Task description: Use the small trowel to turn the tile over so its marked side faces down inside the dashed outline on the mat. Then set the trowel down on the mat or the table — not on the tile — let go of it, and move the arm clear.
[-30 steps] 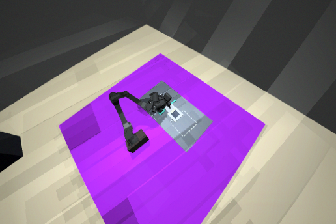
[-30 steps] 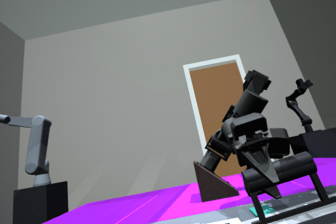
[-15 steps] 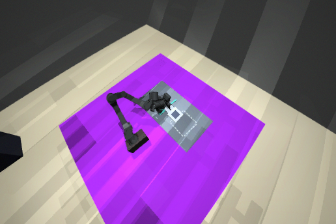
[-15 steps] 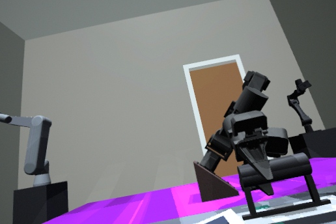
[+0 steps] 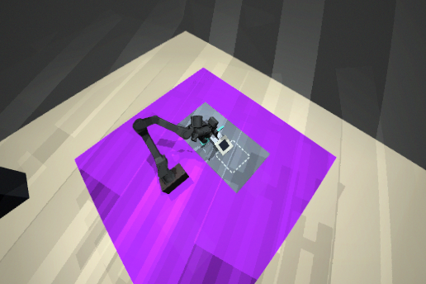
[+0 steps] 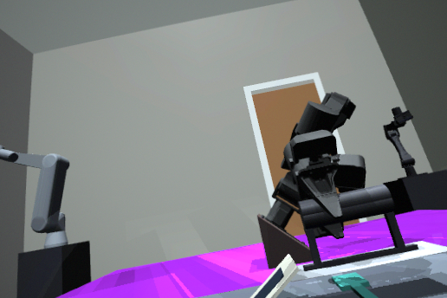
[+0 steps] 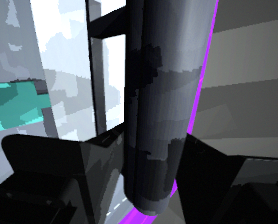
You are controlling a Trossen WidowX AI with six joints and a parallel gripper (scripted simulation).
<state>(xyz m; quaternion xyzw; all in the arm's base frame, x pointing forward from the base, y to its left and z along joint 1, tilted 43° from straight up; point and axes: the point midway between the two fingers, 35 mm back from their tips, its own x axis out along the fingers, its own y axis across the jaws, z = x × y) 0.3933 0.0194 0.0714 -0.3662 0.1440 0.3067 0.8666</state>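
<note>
Right now the white tile is 11 cm to the right of my gripper tip, 6 cm below it and 3 cm behind it. From my gripper tip the other things lie so: grey mat 11 cm below, 4 cm to the right, 2 cm behind; teal trowel 9 cm below, 5 cm behind, 2 cm to the left.
</note>
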